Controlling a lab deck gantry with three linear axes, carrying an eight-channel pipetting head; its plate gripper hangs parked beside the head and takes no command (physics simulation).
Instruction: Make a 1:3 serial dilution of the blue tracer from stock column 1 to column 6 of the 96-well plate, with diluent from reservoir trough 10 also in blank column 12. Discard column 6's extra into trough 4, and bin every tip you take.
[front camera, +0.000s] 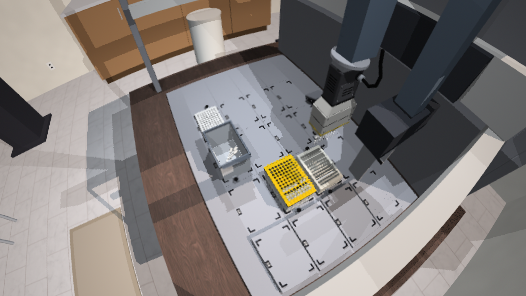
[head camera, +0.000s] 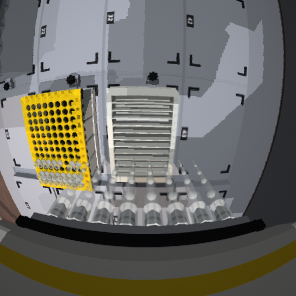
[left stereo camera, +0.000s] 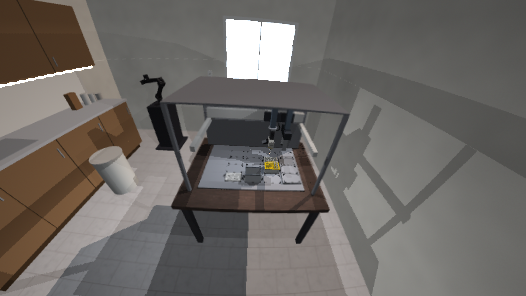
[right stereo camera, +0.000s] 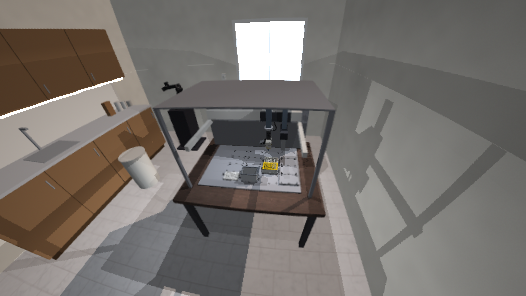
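The eight-channel head (front camera: 332, 117) hangs raised beside the reservoir's far end in the front view. Eight clear tips (head camera: 152, 192) are on its channels, across the reservoir's lower end in the head view. The white reservoir (front camera: 339, 175) (head camera: 142, 91) has parallel troughs; their liquid cannot be made out. The yellow tip rack (front camera: 290, 203) (head camera: 81, 130) holds clear tips in its lower rows, with empty holes above. The white 96-well plate (front camera: 197, 120) stands at left; its well colours do not show. White used tips (front camera: 232, 152) lie in the grey bin (front camera: 234, 160). The plate gripper's fingers cannot be made out.
A black block (front camera: 392, 127) hangs on a blue-grey column beside the head. Dark knobs (front camera: 236, 179) (head camera: 152, 77) stand on the deck. Slots with corner marks lie in front of the tip rack. Grey frame posts (left stereo camera: 175, 145) (right stereo camera: 321, 152) stand at the table's corners.
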